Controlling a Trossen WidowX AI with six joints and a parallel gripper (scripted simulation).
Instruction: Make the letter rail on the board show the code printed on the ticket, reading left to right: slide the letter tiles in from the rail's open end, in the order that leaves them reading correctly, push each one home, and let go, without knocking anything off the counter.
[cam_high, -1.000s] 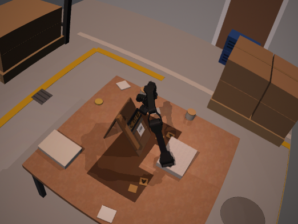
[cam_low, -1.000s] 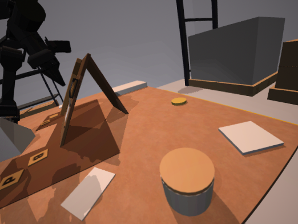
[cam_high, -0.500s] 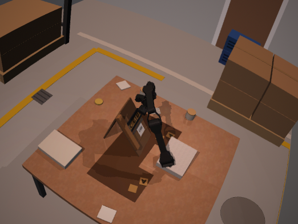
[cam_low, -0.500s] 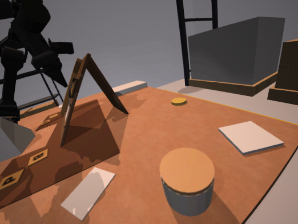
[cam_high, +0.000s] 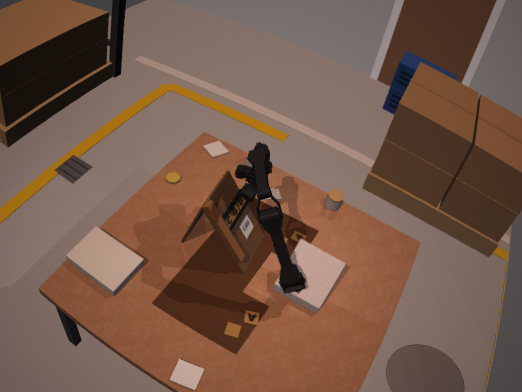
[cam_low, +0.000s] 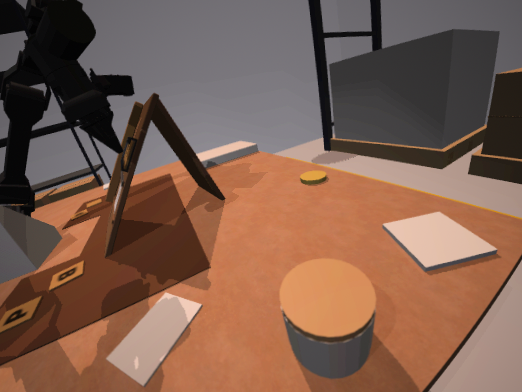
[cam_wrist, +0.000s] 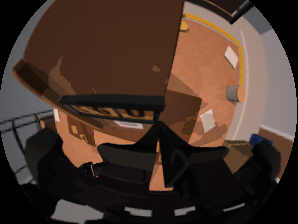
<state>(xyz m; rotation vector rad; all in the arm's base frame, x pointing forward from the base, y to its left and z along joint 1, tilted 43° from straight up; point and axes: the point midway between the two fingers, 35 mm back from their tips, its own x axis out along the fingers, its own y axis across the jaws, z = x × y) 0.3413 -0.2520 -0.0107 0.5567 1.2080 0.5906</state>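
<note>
The white ticket is 50 mm behind my gripper tip, 70 mm to the left of it and 90 mm below it. The rest, counted from my gripper tip: dark mat 150 mm behind, 180 mm to the left, 190 mm below; then yellow disc 410 mm ahead, 60 mm to the right, 180 mm below; then white card 20 mm behind, 270 mm to the right, 190 mm below.
</note>
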